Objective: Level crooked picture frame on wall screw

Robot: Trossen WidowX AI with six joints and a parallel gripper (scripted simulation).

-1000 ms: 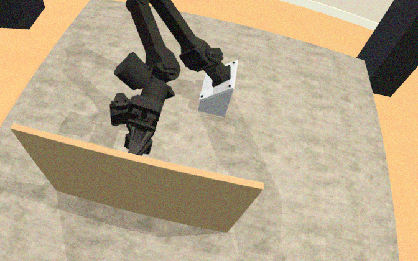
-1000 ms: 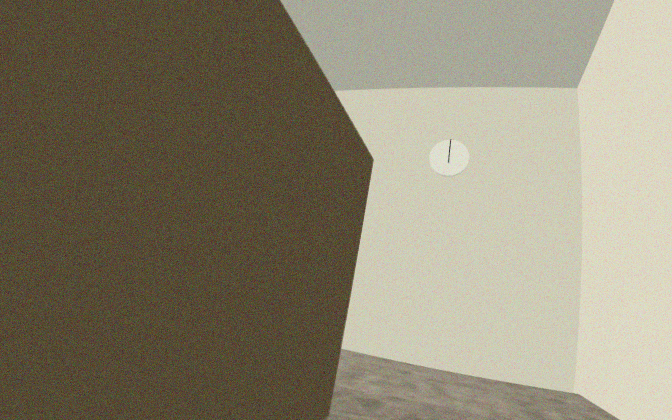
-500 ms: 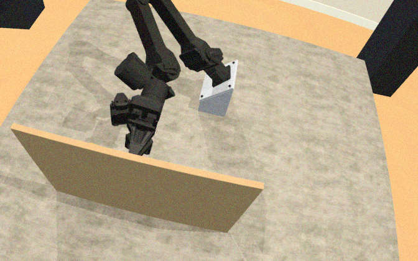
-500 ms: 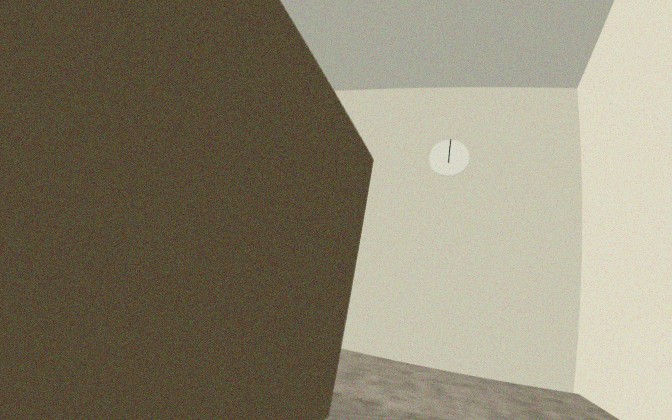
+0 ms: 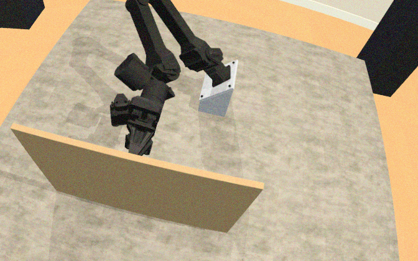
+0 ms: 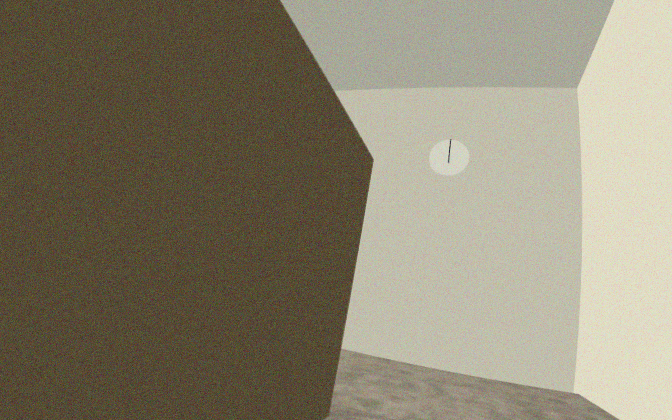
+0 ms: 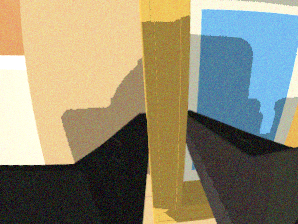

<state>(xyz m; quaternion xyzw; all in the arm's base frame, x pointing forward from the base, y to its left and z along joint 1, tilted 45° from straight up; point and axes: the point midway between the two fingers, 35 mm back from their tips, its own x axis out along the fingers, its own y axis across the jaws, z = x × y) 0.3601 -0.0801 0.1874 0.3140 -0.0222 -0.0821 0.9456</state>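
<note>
The picture frame lies 50 mm below my gripper tip, 10 mm to the right of it and 10 mm ahead of it. The rest, counted from my gripper tip: tan wall panel (70 mm below, 20 mm ahead, 10 mm to the left).
</note>
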